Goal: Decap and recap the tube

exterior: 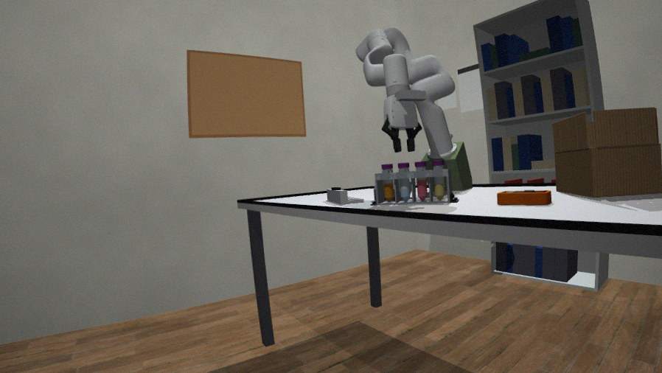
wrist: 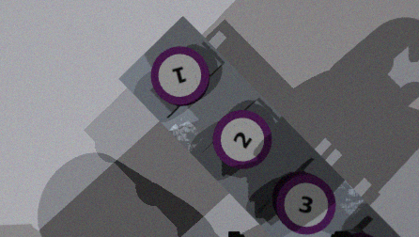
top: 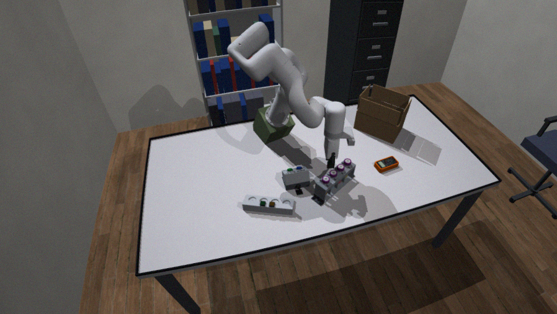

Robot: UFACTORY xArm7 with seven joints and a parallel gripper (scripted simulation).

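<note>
Right now the cap marked 1 is 10 mm behind my hand, 110 mm to the left of it and 60 mm below it. Also, from my hand: blue key: 110 mm behind, 90 mm to the right, 110 mm below; key housing: 100 mm behind, 120 mm to the right, 120 mm below; green key: 120 mm behind, 140 mm to the right, 110 mm below.
</note>
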